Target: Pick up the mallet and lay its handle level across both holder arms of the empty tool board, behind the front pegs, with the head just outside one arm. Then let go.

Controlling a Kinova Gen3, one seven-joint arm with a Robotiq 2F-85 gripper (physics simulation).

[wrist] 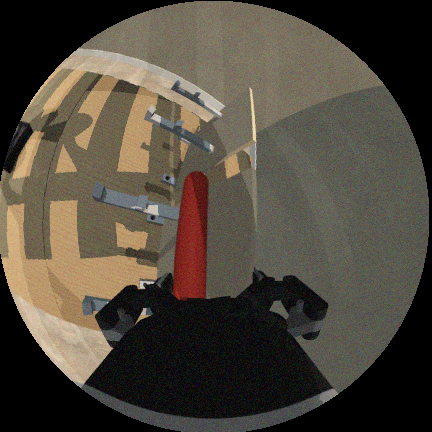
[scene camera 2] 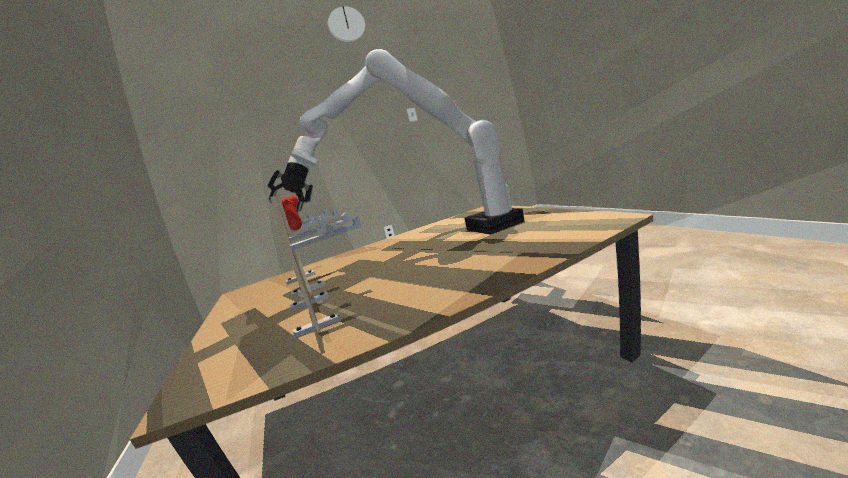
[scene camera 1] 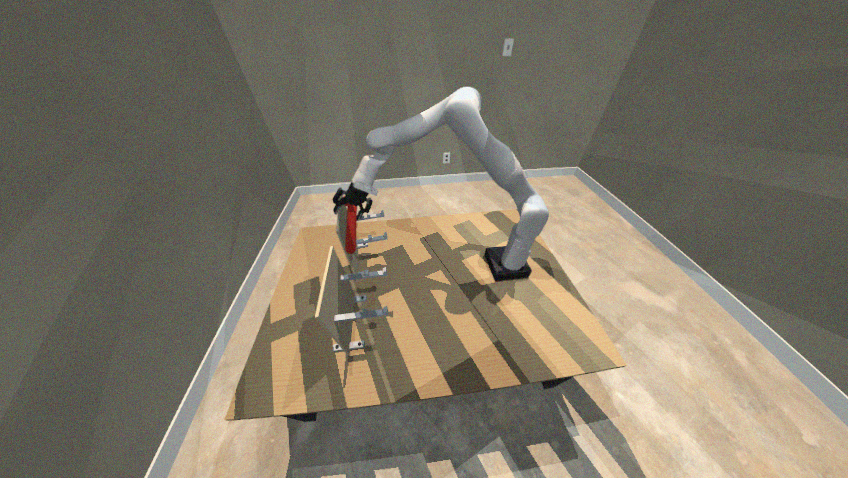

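Where they show: gripper, between the fingertips: (wrist: 209, 278) (scene camera 2: 284, 207) (scene camera 1: 346, 216); arm's base, origin of its link: (scene camera 2: 497, 212) (scene camera 1: 511, 262).
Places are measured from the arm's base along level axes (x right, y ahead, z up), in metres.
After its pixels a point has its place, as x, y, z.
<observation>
The mallet's red handle (scene camera 1: 350, 231) @[0.111, 0.664, 0.199] (scene camera 2: 292, 214) @[0.079, 0.667, 0.191] (wrist: 192, 235) @[0.138, 0.657, 0.204] slants in front of the far tool board, its rounded end pointing towards the near board. The mallet's head cannot be made out. My gripper (scene camera 1: 350, 211) @[0.185, 0.681, 0.216] (scene camera 2: 285, 203) @[0.185, 0.681, 0.216] (wrist: 209, 278) @[0.185, 0.681, 0.216] is open at the handle's upper end, its fingers wide apart. In the wrist view the handle lies nearer the left finger, with a gap to the right one. Whether the handle rests on the far board's arms is unclear. The near tool board (scene camera 1: 326, 285) @[-0.158, 0.703, 0.240] stands upright with two bare holder arms (scene camera 1: 364, 274) @[-0.062, 0.617, 0.142] (scene camera 1: 362, 314) @[-0.221, 0.616, 0.159].
The far board's arms (scene camera 1: 372, 239) @[0.102, 0.588, 0.150] (wrist: 120, 199) @[0.110, 0.567, 0.149] stick out beside the handle towards the robot base (scene camera 1: 507, 264) @[-0.026, 0.038, 0.024] (scene camera 2: 494, 220) @[-0.056, 0.063, -0.007]. Metal feet (scene camera 1: 348, 345) @[-0.234, 0.705, -0.024] (scene camera 2: 317, 325) @[-0.259, 0.708, -0.032] hold the boards on the wooden table (scene camera 1: 552, 356) @[-0.385, 0.010, -0.049] (scene camera 2: 225, 380) @[-0.312, 0.916, -0.049]. The near board's top edge (wrist: 252, 115) @[-0.088, 0.704, 0.253] rises beyond the handle's end.
</observation>
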